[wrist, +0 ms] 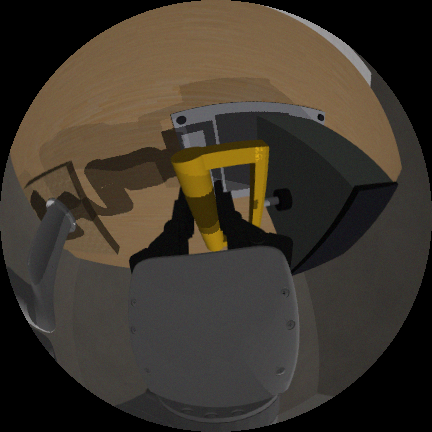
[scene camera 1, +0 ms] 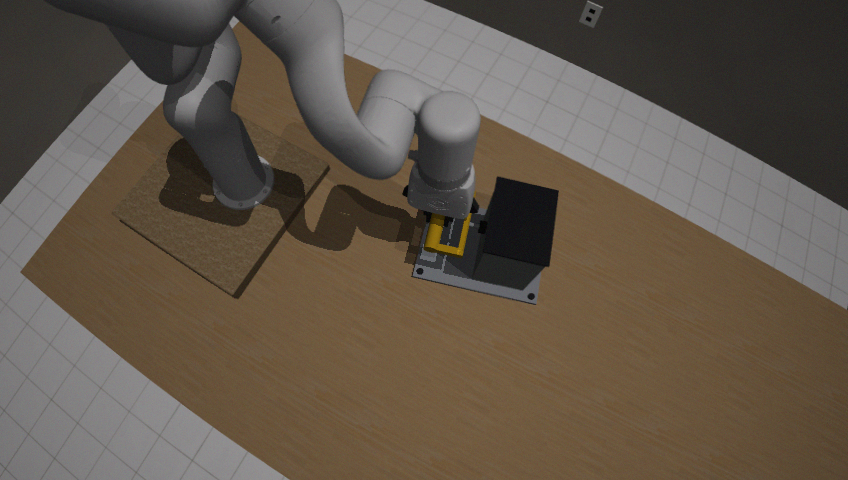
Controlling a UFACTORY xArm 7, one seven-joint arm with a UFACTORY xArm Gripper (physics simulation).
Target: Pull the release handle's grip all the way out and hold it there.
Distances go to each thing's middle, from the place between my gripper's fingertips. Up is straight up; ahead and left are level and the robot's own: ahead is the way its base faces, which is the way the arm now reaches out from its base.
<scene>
The grey base plate (scene camera 1: pixel 435 267) lies 90 mm ahead of my hand, 10 mm to the left of it and 80 mm below it.
</scene>
